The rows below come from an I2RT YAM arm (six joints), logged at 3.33 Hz.
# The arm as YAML. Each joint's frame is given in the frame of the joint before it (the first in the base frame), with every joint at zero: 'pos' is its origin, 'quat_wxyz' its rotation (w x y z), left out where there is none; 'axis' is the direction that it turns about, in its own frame. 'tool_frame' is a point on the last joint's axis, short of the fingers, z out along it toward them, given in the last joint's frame.
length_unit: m
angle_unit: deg
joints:
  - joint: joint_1
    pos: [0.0, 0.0, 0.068]
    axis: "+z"
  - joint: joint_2
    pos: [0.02, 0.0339, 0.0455]
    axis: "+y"
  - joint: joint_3
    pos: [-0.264, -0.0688, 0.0]
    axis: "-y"
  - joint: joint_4
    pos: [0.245, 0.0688, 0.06]
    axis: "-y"
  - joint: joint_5
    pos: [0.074, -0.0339, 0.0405]
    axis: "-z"
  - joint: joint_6
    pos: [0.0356, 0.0, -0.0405]
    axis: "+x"
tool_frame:
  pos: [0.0, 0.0, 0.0]
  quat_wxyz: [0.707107, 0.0, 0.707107, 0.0]
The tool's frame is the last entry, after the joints.
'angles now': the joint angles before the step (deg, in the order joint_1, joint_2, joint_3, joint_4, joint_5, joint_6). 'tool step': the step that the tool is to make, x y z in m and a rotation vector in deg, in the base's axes. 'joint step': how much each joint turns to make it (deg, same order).
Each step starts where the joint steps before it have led.
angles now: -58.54, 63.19, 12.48, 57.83, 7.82, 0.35
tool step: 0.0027, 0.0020, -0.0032, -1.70, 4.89, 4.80
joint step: 0.01, 0.28, -0.43, 0.00, -5.36, -4.47
